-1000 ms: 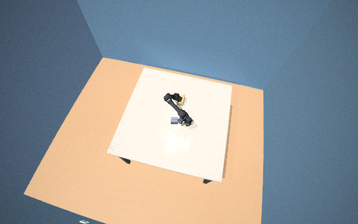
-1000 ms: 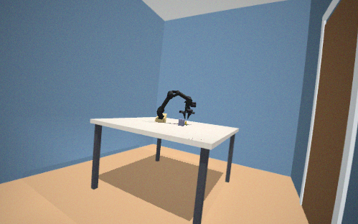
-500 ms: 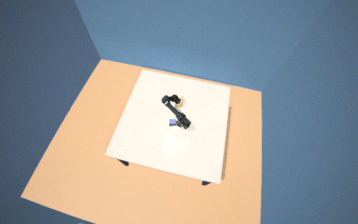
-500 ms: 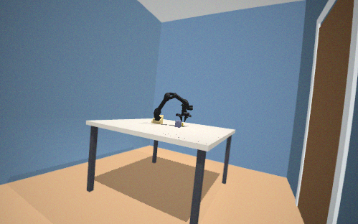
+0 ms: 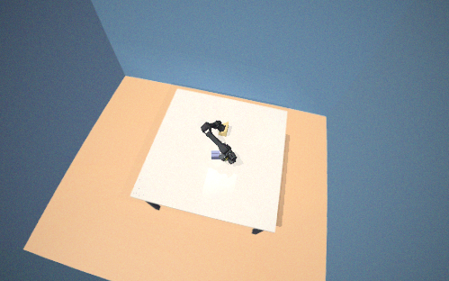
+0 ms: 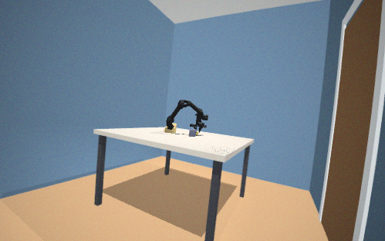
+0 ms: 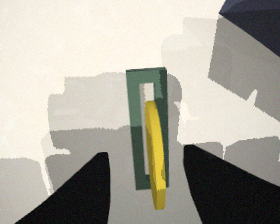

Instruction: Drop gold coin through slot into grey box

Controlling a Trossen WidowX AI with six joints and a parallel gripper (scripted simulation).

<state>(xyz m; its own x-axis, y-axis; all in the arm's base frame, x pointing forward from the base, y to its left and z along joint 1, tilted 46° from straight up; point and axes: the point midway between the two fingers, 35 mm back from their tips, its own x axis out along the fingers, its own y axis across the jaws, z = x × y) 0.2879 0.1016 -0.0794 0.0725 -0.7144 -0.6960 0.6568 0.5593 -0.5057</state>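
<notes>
Right now the gold coin is right at my gripper tip.
</notes>
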